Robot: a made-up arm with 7 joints.
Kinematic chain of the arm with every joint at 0, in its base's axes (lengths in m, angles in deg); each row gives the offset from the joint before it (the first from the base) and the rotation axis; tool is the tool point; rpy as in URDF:
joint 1: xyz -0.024 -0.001 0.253 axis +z
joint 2: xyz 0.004 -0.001 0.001 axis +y
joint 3: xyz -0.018 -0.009 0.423 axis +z
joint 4: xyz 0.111 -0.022 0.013 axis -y
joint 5: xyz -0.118 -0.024 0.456 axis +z
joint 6: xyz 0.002 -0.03 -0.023 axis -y
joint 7: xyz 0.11 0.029 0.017 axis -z
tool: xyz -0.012 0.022 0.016 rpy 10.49 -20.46 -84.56
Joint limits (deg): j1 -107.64..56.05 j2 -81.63..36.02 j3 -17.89..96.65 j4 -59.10..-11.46 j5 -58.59..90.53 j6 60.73..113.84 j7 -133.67..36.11
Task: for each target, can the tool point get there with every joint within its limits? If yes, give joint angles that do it. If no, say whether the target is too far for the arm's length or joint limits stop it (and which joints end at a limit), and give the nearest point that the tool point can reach.
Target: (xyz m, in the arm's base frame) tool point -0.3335 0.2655 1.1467
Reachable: yes | joints -51.67 -30.96 -5.26 -15.39 13.23 72.23 -79.52
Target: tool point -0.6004 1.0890 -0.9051
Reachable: no: too far | nearest point -0.4682 0.8390 0.2706 | short by 1.209 m
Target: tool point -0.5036 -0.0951 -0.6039
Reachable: no: joint limits stop it (at a limit: joint 2, joint 3, joint 4, joint 5, joint 6) | nearest point -0.9495 -0.1826 0.2732 | short by 0.988 m
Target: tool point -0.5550 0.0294 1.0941
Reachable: yes | joints -0.82 -44.93 17.96 -27.53 37.18 80.85 -9.40
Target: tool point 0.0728 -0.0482 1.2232
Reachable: yes | joints -47.89 1.07 36.53 -16.89 -24.62 103.01 -36.96
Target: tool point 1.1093 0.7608 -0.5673
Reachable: no: too far | nearest point 0.6768 0.6408 0.2706 | short by 0.951 m
